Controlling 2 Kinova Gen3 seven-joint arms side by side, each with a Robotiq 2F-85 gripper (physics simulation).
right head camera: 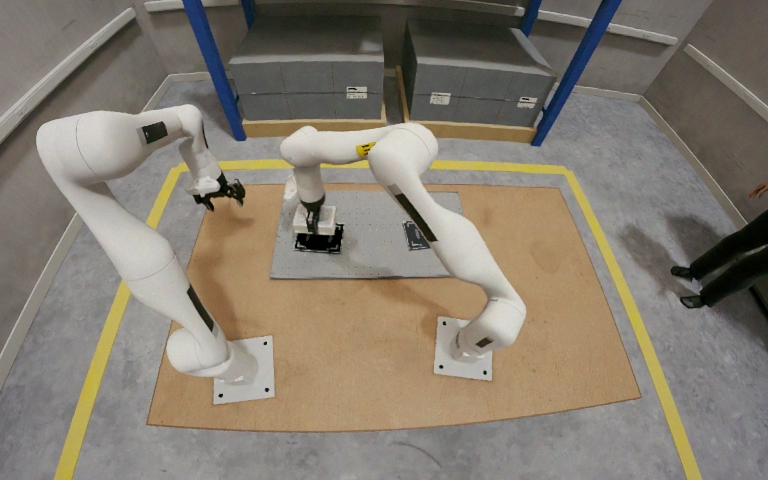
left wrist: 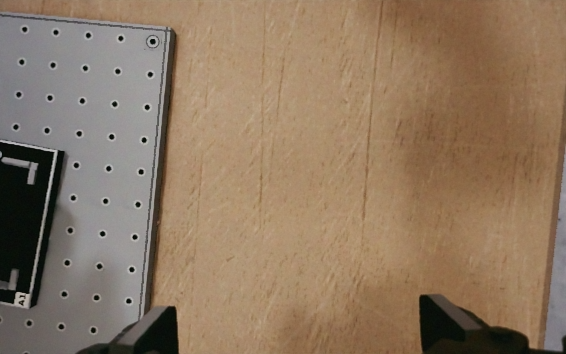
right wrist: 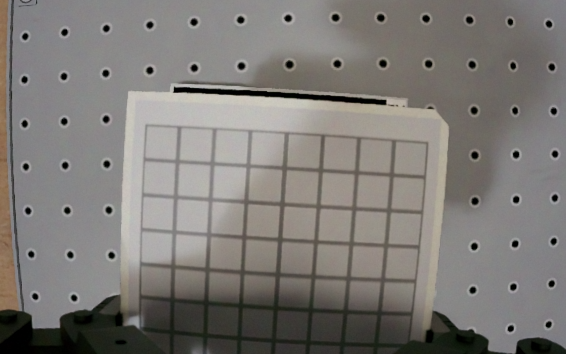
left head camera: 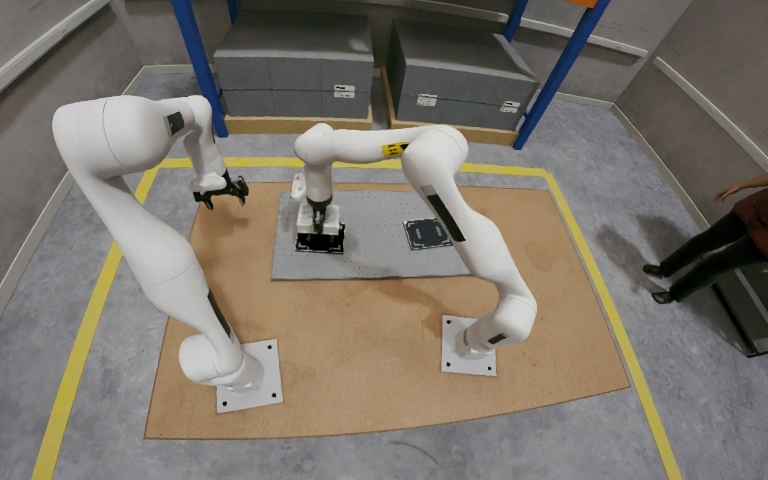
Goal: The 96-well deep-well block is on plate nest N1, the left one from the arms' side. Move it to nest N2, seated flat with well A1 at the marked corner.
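Pixels of known places: left gripper, fingertip midpoint: [right head camera: 227,207] [left wrist: 298,327] [left head camera: 227,205]; right gripper, fingertip midpoint: [right head camera: 318,222] [right wrist: 275,320]; left arm's base at its link origin: [right head camera: 243,369] [left head camera: 248,374]; right arm's base at its link origin: [right head camera: 464,347] [left head camera: 468,344].
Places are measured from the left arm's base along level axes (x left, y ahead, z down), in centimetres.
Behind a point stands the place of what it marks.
Note:
The white deep-well block [left head camera: 332,216] @(x -30.7, y 39.7, z -14.6 cm) [right head camera: 326,217] @(x -30.3, y 39.5, z -14.6 cm) [right wrist: 285,210] @(x -23.3, y 41.8, z -14.6 cm) is held above nest N1 [left head camera: 320,243] @(x -26.2, y 38.0, z -2.5 cm) [right head camera: 318,243] @(x -26.1, y 37.9, z -2.5 cm) [left wrist: 17,215] @(x -20.6, y 41.6, z -2.5 cm) [right wrist: 280,95] @(x -19.0, y 42.3, z -2.5 cm), whose black surface shows beneath it. My right gripper [left head camera: 318,228] @(x -27.3, y 40.7, z -11.0 cm) [right head camera: 312,227] @(x -27.3, y 40.7, z -11.0 cm) [right wrist: 275,320] @(x -27.3, y 40.7, z -11.0 cm) is shut on the block from above, one finger at each long side. The block's cut corner is at the upper right in the right wrist view. Nest N2 [left head camera: 427,233] @(x -64.5, y 36.1, z -2.5 cm) [right head camera: 416,235] @(x -60.6, y 35.8, z -2.4 cm) lies to the right, partly hidden by my right arm. My left gripper [left head camera: 226,200] @(x 0.0, y 44.9, z -19.3 cm) [right head camera: 225,200] @(x 0.0, y 44.9, z -19.3 cm) [left wrist: 298,327] @(x 0.0, y 44.9, z -19.3 cm) is open and empty, left of the grey board.
Both nests are on the grey perforated board [left head camera: 368,257] @(x -41.4, y 30.6, z -1.3 cm) [right head camera: 368,257] @(x -42.4, y 30.4, z -1.3 cm) [left wrist: 107,185] @(x -14.2, y 39.7, z -1.3 cm) [right wrist: 500,132] @(x -22.7, y 53.9, z -1.3 cm), which lies on the wooden table top [left head camera: 362,339] @(x -33.9, y 4.1, z 0.0 cm) [right head camera: 362,339] @(x -36.0, y 3.5, z 0.0 cm) [left wrist: 300,150] @(x 0.7, y 37.8, z 0.0 cm). Grey boxes [left head camera: 317,79] [right head camera: 328,84] stand behind. A person [left head camera: 702,240] [right head camera: 736,254] stands at the right.

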